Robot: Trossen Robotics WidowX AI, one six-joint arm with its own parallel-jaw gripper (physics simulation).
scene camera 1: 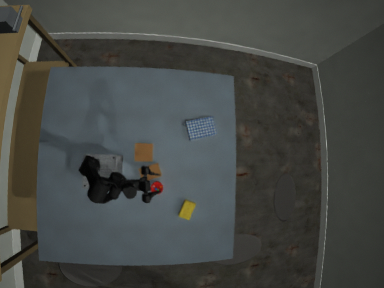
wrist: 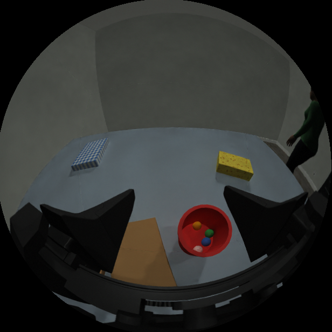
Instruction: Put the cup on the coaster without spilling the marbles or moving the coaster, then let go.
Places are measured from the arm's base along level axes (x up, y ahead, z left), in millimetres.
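Where they show: gripper, fingertip midpoint: (scene camera 1: pixel 160 183); arm's base at its link origin: (scene camera 1: pixel 93 165).
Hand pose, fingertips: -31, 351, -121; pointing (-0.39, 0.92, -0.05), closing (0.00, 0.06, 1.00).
Things, the pixels of their top centre, and the offset from my fingertips, as dx, dy, dz. "pt": a spot on its surface instead. Level surfaces: height alone.
- red cup at its top centre: (scene camera 1: pixel 160 187) -92, -4, -36
- flat brown square at a spot on its surface: (scene camera 1: pixel 156 168) pt -72, -20, +79
- yellow sponge at its top centre: (scene camera 1: pixel 187 210) -85, +143, -194
- blue-and-white checked block at its top centre: (scene camera 1: pixel 201 127) -90, +274, +309
- blue-grey table at its surface level: dx -115
The red cup (scene camera 1: pixel 160 187) (wrist: pixel 190 236) stands upright on the table, with orange, green, blue and pale marbles inside. My gripper (scene camera 1: pixel 159 183) (wrist: pixel 181 192) is open and empty. Its fingers reach over either side of the cup from above; in the wrist view the cup lies nearer the right finger. One flat brown square (scene camera 1: pixel 156 168) (wrist: pixel 142 250) lies beside the cup, to its left in the wrist view, partly hidden by the gripper in the scene view. Another brown square (scene camera 1: pixel 144 152) lies farther from the cup. I cannot tell which square is the coaster.
A yellow sponge (scene camera 1: pixel 187 210) (wrist: pixel 235 165) lies beyond the cup, to the right in the wrist view. A blue-and-white checked block (scene camera 1: pixel 201 128) (wrist: pixel 91 154) lies far left in the wrist view. A person (wrist: pixel 309 129) stands past the blue-grey table (scene camera 1: pixel 125 235) at the right.
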